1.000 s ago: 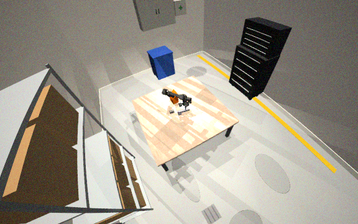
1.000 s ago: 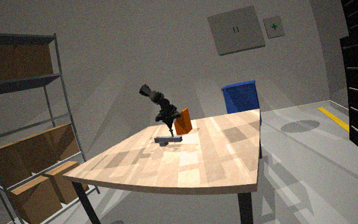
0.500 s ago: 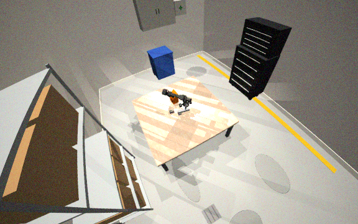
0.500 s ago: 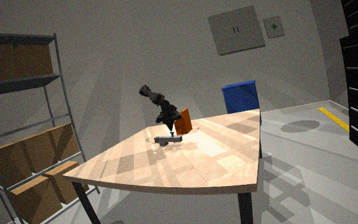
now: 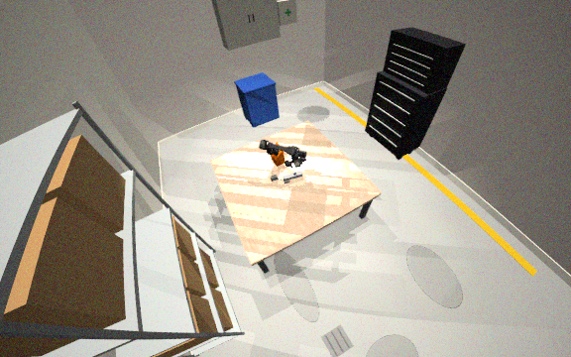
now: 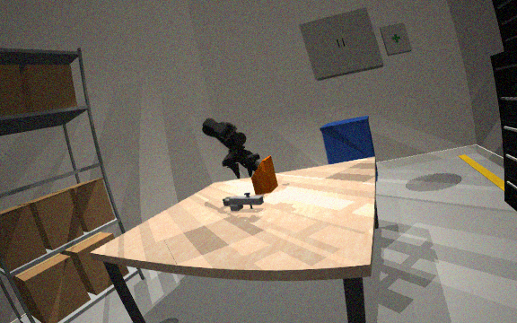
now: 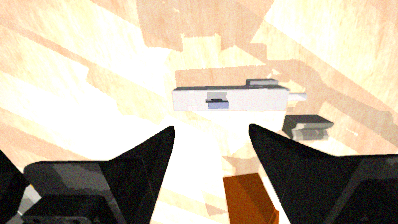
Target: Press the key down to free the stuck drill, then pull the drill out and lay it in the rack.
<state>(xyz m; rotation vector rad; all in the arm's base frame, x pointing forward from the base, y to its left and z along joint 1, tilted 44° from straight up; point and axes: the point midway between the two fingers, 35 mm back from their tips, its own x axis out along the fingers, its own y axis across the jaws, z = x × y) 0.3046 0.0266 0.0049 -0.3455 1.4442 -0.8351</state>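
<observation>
Now: the drill 30 mm behind my gripper tip, 90 mm to the right of it and 110 mm below it. Round my gripper tip: grey grooved block (140 mm behind, 170 mm to the right, 140 mm below); then dark key (10 mm behind, 10 mm to the right, 110 mm below); then grey sleeve (20 mm behind, 40 mm to the right, 120 mm below).
</observation>
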